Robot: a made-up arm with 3 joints. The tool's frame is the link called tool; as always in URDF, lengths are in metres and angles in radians. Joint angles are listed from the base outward. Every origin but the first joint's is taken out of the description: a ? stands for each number. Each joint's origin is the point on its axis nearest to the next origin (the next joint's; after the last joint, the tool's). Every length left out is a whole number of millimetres.
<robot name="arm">
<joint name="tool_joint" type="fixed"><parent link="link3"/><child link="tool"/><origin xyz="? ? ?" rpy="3.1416 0 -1.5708"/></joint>
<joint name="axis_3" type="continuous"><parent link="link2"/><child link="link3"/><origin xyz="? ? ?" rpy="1.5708 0 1.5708"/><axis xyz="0 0 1"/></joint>
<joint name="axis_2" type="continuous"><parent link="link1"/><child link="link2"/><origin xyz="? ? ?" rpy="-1.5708 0 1.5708"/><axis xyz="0 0 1"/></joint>
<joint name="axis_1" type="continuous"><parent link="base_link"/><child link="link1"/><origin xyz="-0.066 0.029 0.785" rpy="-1.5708 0 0"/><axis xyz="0 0 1"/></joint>
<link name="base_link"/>
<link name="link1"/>
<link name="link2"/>
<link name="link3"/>
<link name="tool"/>
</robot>
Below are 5 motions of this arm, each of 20 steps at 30 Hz.
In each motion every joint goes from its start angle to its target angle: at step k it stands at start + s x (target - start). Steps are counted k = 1, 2, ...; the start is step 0. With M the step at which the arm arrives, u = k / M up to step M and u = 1 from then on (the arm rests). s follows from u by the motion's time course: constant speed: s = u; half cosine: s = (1 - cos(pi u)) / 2; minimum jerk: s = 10 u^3 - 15 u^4 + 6 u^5.
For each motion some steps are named. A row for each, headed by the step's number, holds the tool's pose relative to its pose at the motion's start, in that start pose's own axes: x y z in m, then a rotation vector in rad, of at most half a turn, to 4 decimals.
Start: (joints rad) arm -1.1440 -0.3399 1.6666
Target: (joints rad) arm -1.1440 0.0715 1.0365
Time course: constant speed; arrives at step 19
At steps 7, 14, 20:
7: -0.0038 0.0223 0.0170 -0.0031 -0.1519 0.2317
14: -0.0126 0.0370 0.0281 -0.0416 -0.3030 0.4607
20: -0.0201 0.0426 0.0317 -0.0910 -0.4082 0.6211

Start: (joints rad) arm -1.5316 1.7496 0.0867
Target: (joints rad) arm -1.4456 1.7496 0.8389
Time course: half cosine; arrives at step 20
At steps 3, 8, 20:
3: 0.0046 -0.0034 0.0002 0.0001 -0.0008 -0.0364
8: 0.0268 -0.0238 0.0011 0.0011 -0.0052 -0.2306
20: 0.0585 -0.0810 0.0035 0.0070 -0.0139 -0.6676

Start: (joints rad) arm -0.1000 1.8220 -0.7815
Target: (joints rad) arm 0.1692 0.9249 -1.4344
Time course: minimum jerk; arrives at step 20
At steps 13, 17, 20:
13: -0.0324 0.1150 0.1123 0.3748 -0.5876 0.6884
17: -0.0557 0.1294 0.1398 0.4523 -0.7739 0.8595
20: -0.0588 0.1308 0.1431 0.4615 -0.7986 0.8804

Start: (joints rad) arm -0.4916 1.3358 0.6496
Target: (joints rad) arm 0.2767 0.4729 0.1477
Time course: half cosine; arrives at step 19
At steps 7, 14, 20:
7: -0.0960 0.0692 0.0059 0.1718 0.2093 0.3646
14: -0.2802 0.0913 0.0785 0.4873 0.6486 0.9424
20: -0.3227 0.0760 0.1126 0.5859 0.7977 1.0836

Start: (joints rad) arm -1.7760 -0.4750 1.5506
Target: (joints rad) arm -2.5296 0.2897 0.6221
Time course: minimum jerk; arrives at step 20
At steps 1, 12, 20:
1: 0.0000 0.0003 0.0002 0.0008 -0.0009 0.0015
12: -0.0609 0.0827 0.1525 0.3179 -0.6642 0.7160
20: -0.0899 0.0779 0.2073 0.3546 -1.0414 0.9086

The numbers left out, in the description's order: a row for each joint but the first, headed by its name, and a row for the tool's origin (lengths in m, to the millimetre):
tool: -0.12 -0.1 0
axis_3: 0.184 0.016 0
axis_2: 0.07 -0.027 0

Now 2 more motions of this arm.
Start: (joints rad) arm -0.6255 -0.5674 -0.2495
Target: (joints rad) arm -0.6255 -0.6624 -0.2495
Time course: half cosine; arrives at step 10
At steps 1, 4, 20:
1: 0.0001 0.0004 0.0003 0.0023 -0.0006 0.0000
4: 0.0015 0.0058 0.0042 0.0318 -0.0081 0.0000
20: 0.0042 0.0164 0.0127 0.0921 -0.0235 0.0000

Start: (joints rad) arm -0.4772 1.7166 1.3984
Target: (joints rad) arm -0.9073 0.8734 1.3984
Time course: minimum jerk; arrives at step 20
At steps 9, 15, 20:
9: -0.0358 -0.0116 -0.0259 0.0632 0.3363 -0.1758
15: -0.0767 -0.0014 -0.0256 0.2175 0.7197 -0.3842
20: -0.0830 0.0036 -0.0212 0.2612 0.7968 -0.4262

